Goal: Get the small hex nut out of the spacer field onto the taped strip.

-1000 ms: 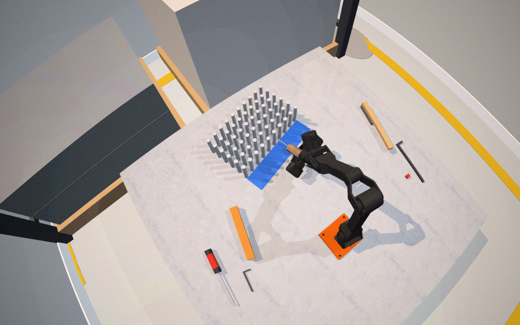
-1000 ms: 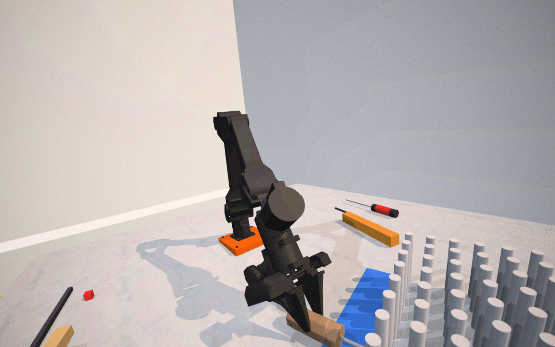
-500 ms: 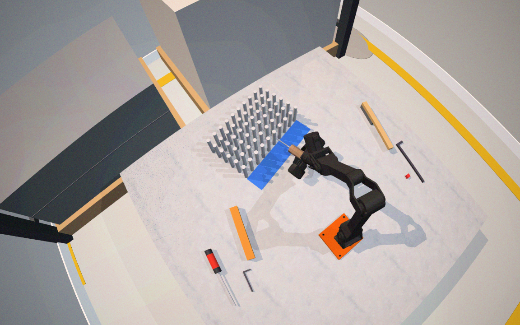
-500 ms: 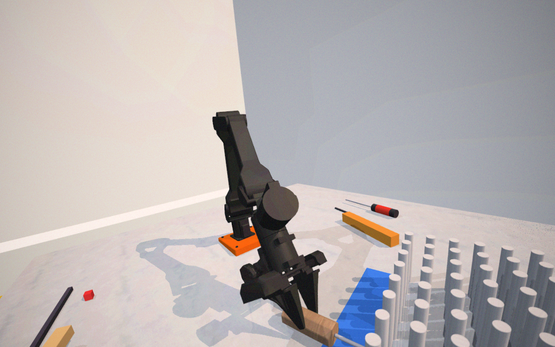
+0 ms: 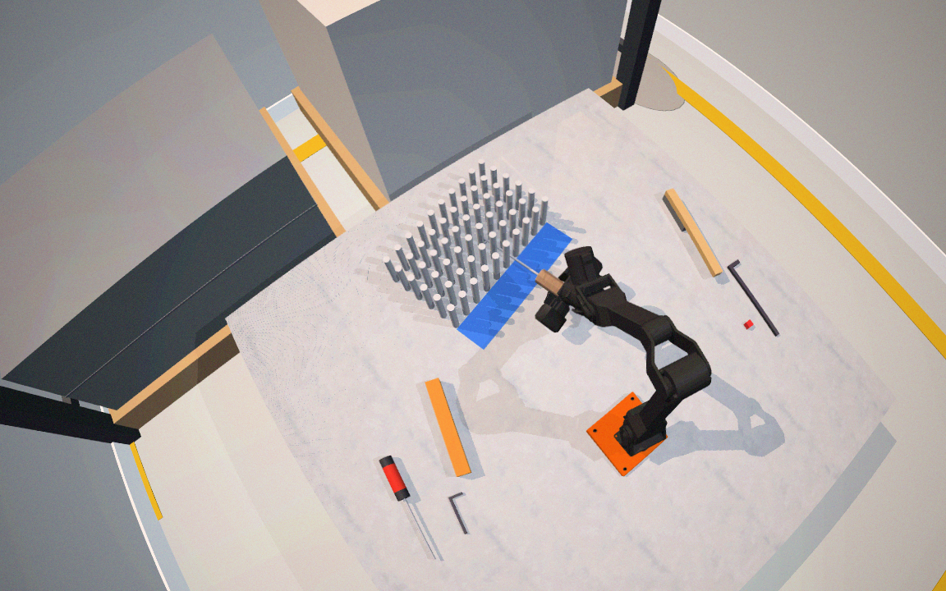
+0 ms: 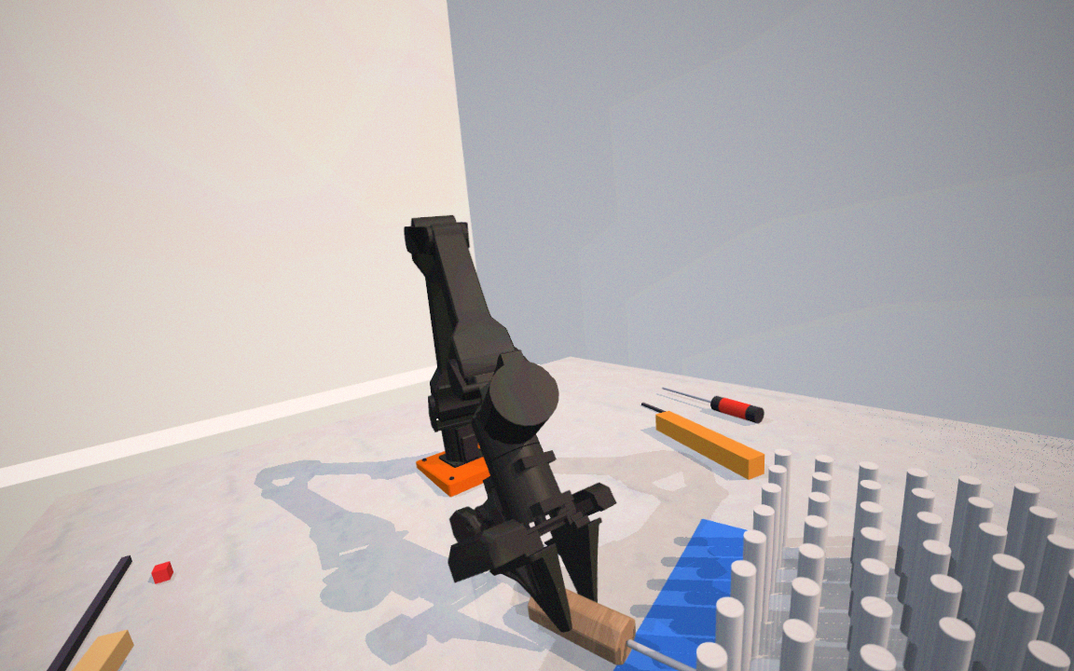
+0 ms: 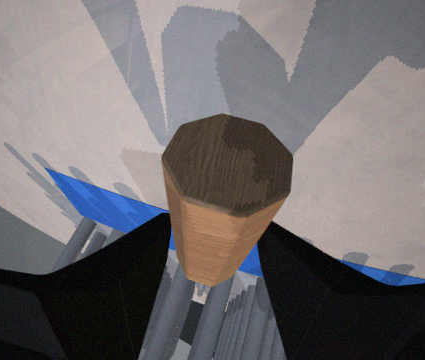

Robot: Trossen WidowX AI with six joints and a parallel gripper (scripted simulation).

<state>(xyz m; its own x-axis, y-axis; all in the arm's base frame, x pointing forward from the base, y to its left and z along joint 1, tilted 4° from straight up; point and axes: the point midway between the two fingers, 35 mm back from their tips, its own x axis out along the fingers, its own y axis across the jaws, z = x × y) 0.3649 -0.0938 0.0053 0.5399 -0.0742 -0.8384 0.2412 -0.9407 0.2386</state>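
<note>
Right now the blue taped strip is 7 cm ahead of my gripper tip, 6 cm to the left of it and 2 cm below it. From my gripper tip the other things lie so: orange bar: 39 cm to the left, 11 cm behind; then wood-handled hook tool: 10 cm ahead, 2 cm to the left, 1 cm below; then red cube: 40 cm behind, 33 cm to the right, 1 cm below.
</note>
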